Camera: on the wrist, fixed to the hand. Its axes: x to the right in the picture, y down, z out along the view.
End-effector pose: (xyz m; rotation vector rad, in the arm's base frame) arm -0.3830 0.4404 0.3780 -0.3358 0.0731 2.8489
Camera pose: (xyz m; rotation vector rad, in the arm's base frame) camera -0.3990 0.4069 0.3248 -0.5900 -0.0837 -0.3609
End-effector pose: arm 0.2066 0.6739 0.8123 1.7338 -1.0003 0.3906
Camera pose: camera 0.2004 0.7076 0.8674 0.9963 2.3301 -0.7978
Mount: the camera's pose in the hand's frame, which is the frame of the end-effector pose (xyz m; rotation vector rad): 0.0188 0.0356 -0.0509 -0.1055 -0.8581 2.9912
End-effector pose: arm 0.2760 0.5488 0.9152 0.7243 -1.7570 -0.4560
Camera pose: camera 0.3124 0.5652 0.9664 2.4602 1.4222 -1.3331
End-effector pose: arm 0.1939 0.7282 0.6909 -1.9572 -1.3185 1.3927
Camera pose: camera 0.2565 0.7371 0.6763 0.7610 -1.3606 -0.8599
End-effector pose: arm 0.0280 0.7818 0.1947 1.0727 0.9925 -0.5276
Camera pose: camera 0.0439 0.8444 0.1887 0.8872 -1.6537 1.4399
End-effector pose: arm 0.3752 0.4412 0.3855 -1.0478 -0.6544 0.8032
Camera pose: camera 0.4168 0.4417 0.3357 0.5402 -0.5918 -2.0818
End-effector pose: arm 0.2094 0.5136 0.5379 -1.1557 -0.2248 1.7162
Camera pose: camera 0.2259 0.4941 0.4782 -0.1829 -0.6535 -1.3815
